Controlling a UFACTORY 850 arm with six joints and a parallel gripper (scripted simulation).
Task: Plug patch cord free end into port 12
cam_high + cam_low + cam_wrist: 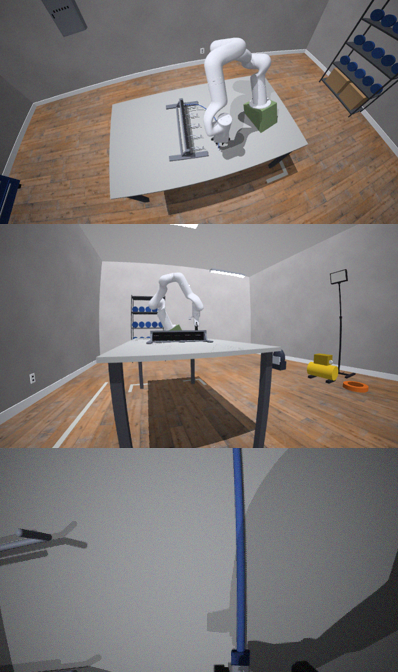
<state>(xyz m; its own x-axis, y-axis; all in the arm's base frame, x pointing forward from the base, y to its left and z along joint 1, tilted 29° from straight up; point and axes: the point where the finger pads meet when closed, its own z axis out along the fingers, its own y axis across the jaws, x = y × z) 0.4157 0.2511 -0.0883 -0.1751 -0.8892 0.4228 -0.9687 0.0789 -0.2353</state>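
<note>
The plug lies 80 mm below my hand and 20 mm to the left of it.
</note>
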